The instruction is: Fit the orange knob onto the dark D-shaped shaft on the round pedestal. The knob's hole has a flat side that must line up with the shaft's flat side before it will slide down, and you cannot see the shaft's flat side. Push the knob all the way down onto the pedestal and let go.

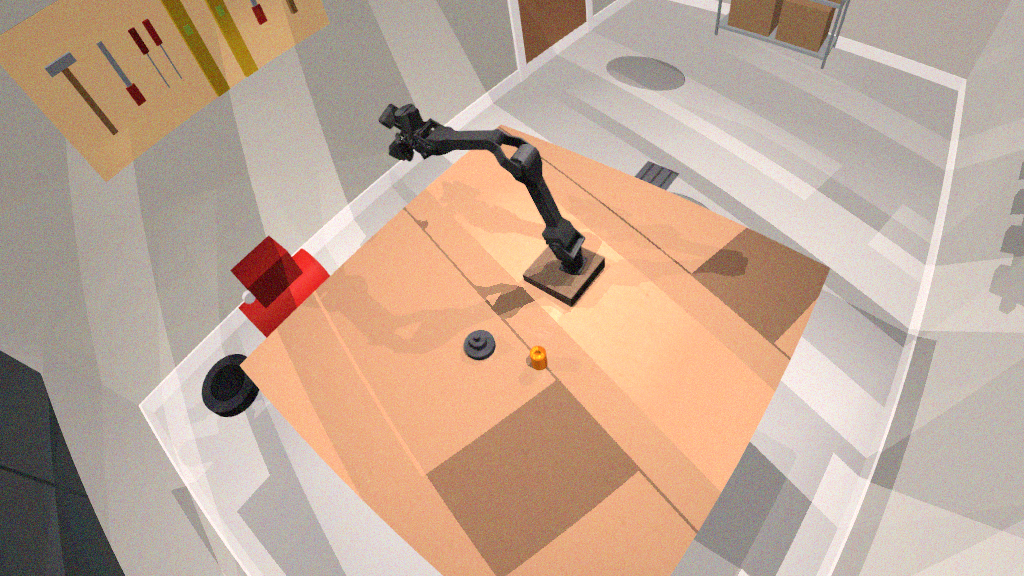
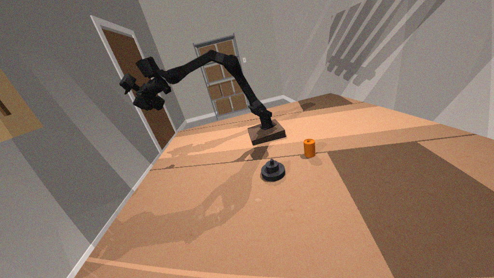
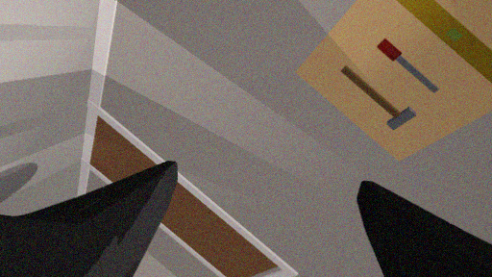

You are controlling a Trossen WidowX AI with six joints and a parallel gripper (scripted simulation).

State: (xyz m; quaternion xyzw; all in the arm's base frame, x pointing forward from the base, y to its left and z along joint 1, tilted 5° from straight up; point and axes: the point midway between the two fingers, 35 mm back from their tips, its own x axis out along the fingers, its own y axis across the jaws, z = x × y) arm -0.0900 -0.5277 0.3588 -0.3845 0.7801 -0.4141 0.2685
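Now: the orange knob 62 cm to the left of my gripper tip, 42 cm ahead of it and 31 cm below it. The rest, counted from my gripper tip: dark round pedestal: 45 cm to the left, 44 cm ahead, 31 cm below.
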